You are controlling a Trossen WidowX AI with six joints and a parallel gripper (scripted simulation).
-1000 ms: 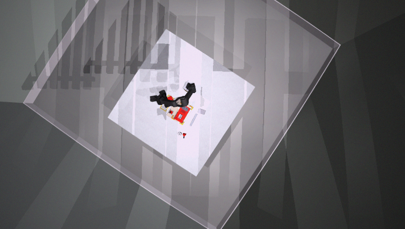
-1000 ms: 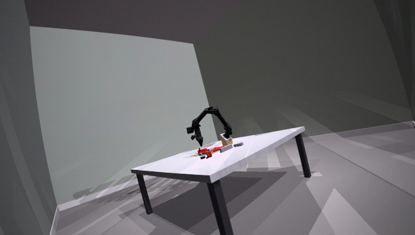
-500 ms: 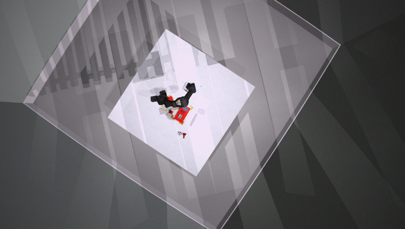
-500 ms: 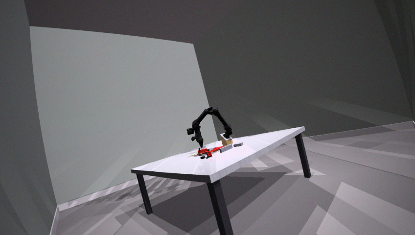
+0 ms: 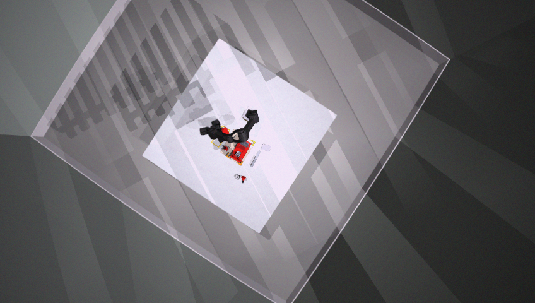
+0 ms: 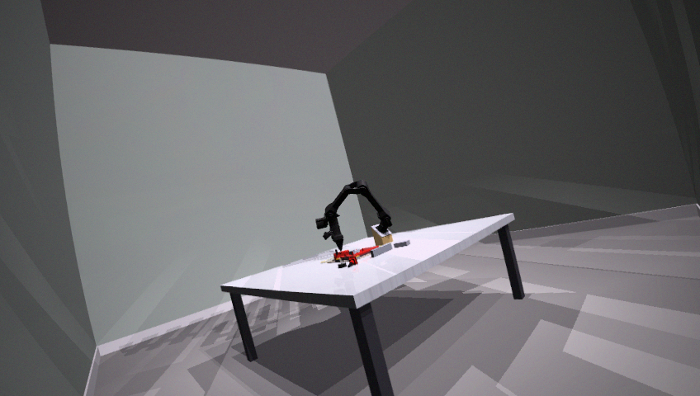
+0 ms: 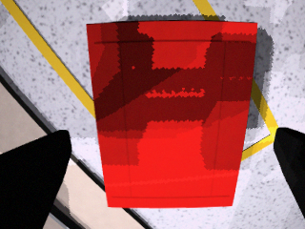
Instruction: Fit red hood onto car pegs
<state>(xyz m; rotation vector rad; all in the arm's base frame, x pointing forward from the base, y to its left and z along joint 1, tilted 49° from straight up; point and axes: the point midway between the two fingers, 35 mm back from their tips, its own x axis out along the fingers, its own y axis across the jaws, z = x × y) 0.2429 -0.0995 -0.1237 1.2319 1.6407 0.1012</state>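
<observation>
Right now my gripper tip is 20 mm above the red hood. The rest, counted from my gripper tip: wheel 300 mm ahead, 290 mm to the left, 30 mm below; grey bar 80 mm ahead, 370 mm to the left, 20 mm below; jig 70 mm ahead, 190 mm to the left, 20 mm below.
</observation>
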